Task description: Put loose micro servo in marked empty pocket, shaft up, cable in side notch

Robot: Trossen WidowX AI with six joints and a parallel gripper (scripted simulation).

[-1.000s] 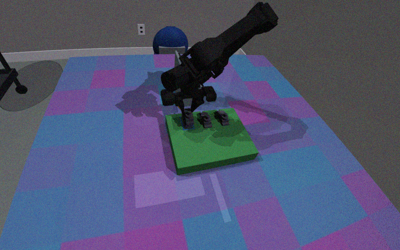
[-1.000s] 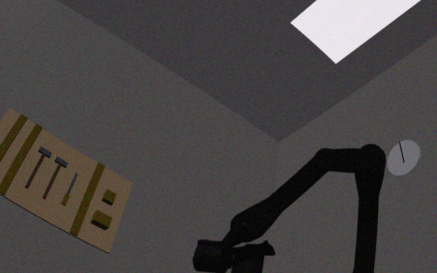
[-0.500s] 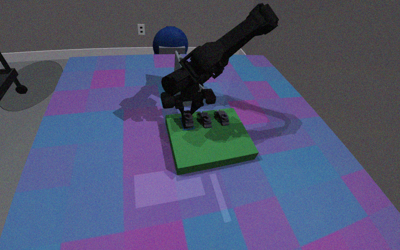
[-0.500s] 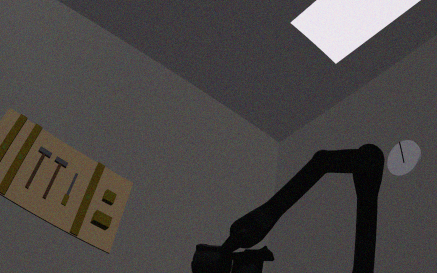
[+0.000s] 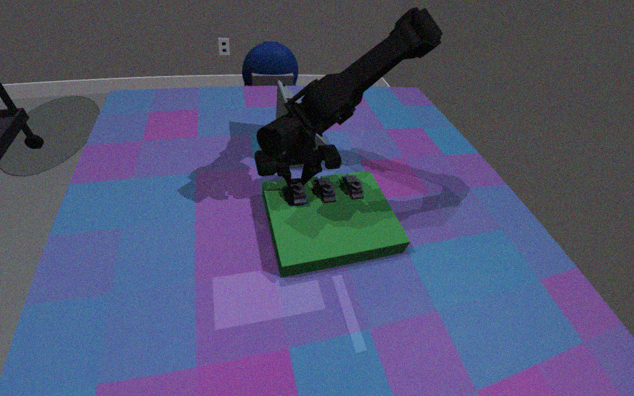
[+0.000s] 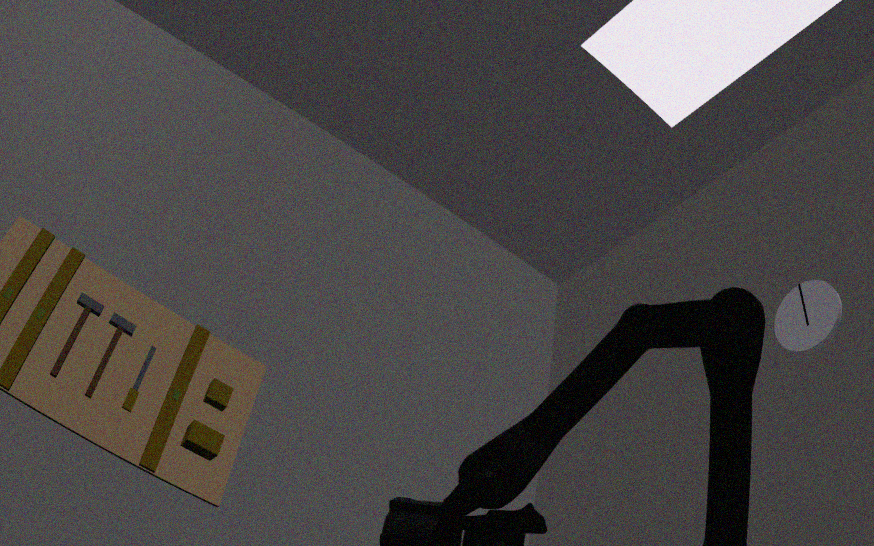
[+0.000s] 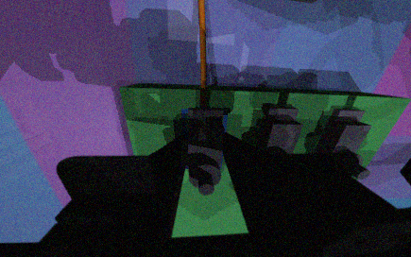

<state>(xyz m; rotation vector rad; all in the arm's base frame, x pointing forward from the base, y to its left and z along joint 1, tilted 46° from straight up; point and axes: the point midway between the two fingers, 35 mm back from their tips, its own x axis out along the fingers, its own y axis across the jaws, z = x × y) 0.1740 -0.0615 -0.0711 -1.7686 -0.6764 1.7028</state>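
Right now my gripper tip is 13 cm short of the green deck, 7 cm to the right of it and 4 cm above it.
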